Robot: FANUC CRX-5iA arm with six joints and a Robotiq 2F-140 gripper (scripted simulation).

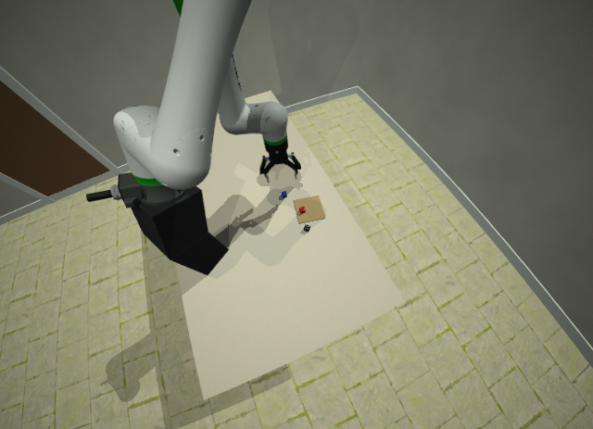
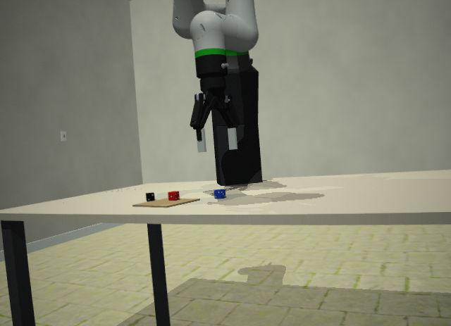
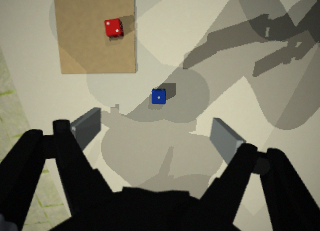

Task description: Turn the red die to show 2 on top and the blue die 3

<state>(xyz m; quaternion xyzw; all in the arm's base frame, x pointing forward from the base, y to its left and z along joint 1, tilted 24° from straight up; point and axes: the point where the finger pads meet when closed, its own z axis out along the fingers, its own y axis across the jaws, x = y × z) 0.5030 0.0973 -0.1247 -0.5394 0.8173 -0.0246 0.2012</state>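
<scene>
My hand is 1 cm past the blue die, 1 cm to the left of it and 14 cm above it. The rest, counted from my hand: red die (3 cm ahead, 14 cm to the right, 14 cm below); then black die (1 cm ahead, 24 cm to the right, 14 cm below); then brown mat (7 cm ahead, 15 cm to the right, 15 cm below).
</scene>
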